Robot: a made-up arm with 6 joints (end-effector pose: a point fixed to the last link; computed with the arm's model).
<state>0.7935 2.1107 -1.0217 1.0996 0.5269 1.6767</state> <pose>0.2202 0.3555 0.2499 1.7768 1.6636 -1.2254</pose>
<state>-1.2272 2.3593 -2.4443 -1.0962 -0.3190 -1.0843</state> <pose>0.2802 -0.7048 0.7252 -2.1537 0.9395 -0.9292</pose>
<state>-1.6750 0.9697 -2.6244 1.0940 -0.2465 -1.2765</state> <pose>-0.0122 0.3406 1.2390 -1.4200 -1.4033 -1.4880</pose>
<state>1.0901 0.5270 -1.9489 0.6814 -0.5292 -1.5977</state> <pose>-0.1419 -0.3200 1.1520 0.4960 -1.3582 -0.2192</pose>
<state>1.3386 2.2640 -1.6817 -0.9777 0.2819 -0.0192</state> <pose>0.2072 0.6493 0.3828 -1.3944 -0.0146 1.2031</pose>
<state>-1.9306 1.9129 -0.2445 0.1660 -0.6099 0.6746</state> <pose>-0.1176 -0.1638 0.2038 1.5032 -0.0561 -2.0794</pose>
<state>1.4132 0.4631 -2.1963 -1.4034 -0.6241 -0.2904</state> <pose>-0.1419 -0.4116 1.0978 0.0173 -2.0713 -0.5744</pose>
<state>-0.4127 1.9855 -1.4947 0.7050 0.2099 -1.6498</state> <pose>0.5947 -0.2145 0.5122 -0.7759 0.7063 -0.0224</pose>
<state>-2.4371 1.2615 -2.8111 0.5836 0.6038 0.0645</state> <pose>0.0537 0.0176 1.2714 -0.8342 -0.6587 -1.6505</pose>
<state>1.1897 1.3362 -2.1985 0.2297 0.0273 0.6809</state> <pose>0.1122 0.2418 1.1891 1.2285 -0.2026 1.5053</pose>
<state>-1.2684 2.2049 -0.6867 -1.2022 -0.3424 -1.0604</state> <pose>0.1035 -0.2388 0.1459 -1.0312 1.2203 0.4619</pose>
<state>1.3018 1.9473 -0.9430 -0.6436 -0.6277 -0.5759</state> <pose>0.0759 0.4957 0.3600 -1.0936 -0.5173 1.6435</pose>
